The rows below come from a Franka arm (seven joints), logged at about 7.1 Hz.
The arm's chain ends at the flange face. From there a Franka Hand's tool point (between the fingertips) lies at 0.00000 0.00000 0.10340 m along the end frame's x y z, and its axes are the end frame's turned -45 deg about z.
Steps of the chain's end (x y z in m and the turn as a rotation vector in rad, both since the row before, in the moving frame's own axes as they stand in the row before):
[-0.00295, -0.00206, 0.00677, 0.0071, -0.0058, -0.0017]
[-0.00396, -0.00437, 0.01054, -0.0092, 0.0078, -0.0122]
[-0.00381, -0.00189, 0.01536, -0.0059, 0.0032, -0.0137]
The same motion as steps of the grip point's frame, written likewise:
[-0.00054, -0.00449, 0.00677, 0.0091, 0.0009, -0.0017]
[0.00020, -0.00465, 0.01053, -0.0120, -0.0010, -0.0122]
[-0.00155, -0.00336, 0.01536, -0.0064, -0.0019, -0.0137]

